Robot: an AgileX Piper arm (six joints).
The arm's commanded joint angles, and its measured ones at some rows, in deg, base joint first. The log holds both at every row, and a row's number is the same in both.
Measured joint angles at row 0: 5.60, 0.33, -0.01, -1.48, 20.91, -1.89
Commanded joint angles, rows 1 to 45: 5.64, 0.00, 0.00, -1.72, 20.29, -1.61; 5.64, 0.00, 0.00, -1.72, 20.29, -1.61; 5.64, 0.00, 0.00, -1.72, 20.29, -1.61; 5.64, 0.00, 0.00, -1.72, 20.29, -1.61; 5.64, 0.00, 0.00, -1.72, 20.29, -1.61; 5.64, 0.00, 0.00, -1.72, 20.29, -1.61; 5.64, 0.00, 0.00, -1.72, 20.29, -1.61; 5.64, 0.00, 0.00, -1.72, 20.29, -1.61; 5.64, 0.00, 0.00, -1.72, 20.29, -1.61; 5.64, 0.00, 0.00, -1.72, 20.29, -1.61; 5.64, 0.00, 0.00, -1.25, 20.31, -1.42; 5.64, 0.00, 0.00, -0.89, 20.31, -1.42; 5.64, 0.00, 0.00, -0.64, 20.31, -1.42; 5.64, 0.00, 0.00, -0.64, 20.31, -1.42; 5.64, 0.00, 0.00, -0.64, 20.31, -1.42; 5.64, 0.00, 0.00, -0.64, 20.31, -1.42; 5.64, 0.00, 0.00, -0.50, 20.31, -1.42; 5.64, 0.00, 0.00, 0.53, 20.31, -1.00; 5.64, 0.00, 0.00, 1.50, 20.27, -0.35; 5.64, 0.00, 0.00, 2.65, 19.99, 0.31; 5.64, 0.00, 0.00, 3.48, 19.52, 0.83; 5.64, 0.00, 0.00, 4.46, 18.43, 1.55; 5.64, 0.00, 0.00, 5.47, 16.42, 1.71; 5.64, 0.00, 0.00, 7.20, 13.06, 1.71; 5.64, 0.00, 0.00, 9.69, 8.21, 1.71; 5.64, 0.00, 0.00, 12.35, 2.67, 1.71; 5.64, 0.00, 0.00, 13.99, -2.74, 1.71; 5.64, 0.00, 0.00, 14.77, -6.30, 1.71; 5.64, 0.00, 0.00, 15.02, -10.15, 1.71; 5.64, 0.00, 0.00, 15.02, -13.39, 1.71; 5.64, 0.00, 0.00, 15.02, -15.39, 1.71; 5.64, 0.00, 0.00, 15.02, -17.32, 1.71; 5.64, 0.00, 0.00, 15.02, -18.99, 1.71; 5.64, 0.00, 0.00, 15.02, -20.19, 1.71; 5.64, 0.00, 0.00, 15.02, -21.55, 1.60; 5.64, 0.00, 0.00, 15.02, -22.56, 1.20; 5.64, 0.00, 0.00, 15.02, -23.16, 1.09; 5.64, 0.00, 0.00, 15.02, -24.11, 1.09; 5.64, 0.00, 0.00, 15.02, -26.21, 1.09; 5.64, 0.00, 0.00, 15.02, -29.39, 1.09; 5.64, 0.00, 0.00, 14.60, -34.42, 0.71; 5.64, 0.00, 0.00, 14.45, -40.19, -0.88; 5.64, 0.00, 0.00, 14.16, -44.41, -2.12; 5.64, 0.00, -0.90, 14.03, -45.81, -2.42; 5.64, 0.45, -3.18, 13.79, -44.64, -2.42
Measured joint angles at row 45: 5.60, 0.25, 0.12, 14.89, -34.81, 0.00
